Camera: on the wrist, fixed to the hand. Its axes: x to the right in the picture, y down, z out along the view.
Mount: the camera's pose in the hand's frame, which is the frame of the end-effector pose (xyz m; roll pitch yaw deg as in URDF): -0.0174 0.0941 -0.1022 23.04 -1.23 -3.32
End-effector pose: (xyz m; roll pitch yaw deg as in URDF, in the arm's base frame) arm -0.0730 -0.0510 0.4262 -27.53 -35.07 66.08
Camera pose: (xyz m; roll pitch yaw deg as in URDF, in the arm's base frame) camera -0.0806 0.0211 0.3064 -2.75 -37.66 63.08
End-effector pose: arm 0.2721 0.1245 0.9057 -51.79 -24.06 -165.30
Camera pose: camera 0.2278 0.1357 0.7734 -28.25 -27.42 -166.52
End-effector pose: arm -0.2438 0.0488 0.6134 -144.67 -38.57 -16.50
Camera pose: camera -0.3127 -0.0725 0.6252 -124.45 -39.40 -12.07
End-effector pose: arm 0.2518 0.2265 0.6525 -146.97 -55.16 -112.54
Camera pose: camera 0.1421 0.3133 0.6579 -129.03 -55.78 -106.39
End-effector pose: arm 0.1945 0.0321 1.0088 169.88 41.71 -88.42
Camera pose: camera 0.1216 -0.0349 1.1078 -164.27 43.43 -84.22
